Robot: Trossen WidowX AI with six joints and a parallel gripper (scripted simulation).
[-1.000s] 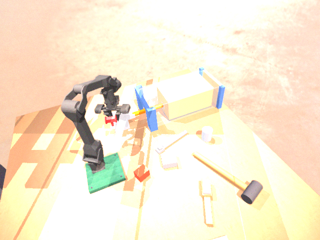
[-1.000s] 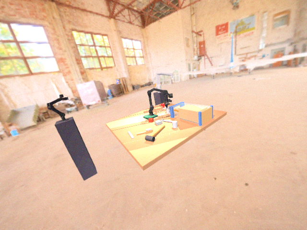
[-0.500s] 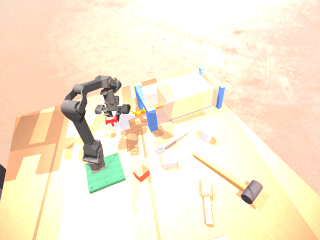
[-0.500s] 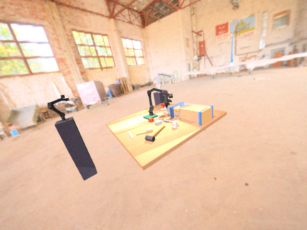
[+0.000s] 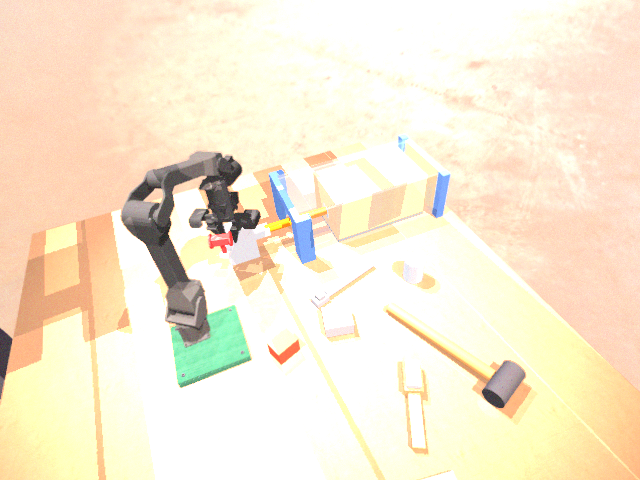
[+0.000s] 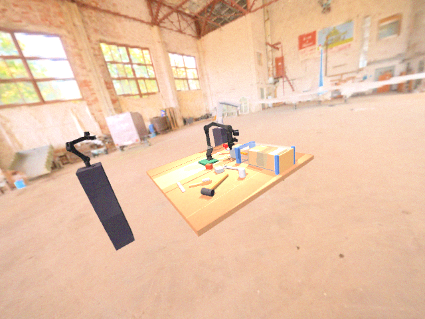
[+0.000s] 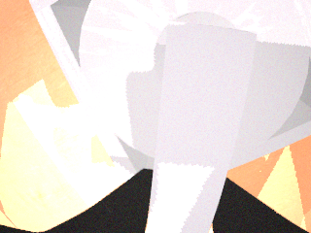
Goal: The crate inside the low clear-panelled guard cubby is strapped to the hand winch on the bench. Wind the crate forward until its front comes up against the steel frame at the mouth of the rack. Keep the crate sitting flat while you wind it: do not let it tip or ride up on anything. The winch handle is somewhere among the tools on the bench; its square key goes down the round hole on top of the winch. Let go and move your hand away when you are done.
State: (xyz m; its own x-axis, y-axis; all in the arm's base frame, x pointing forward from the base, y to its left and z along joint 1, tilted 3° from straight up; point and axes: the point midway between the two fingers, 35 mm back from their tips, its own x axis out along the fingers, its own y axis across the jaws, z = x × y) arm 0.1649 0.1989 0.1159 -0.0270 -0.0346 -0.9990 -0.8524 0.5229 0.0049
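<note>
The white crank handle is 10 mm behind my gripper tip, 10 mm to the right of it and 20 mm above it. From my gripper tip the other things lie so: blue steel frame: 190 mm ahead, 40 mm to the left, 20 mm above; then hand winch: 10 mm ahead, 30 mm to the left, 60 mm below; then red grip: 30 mm behind, 40 mm to the right, 50 mm above.
</note>
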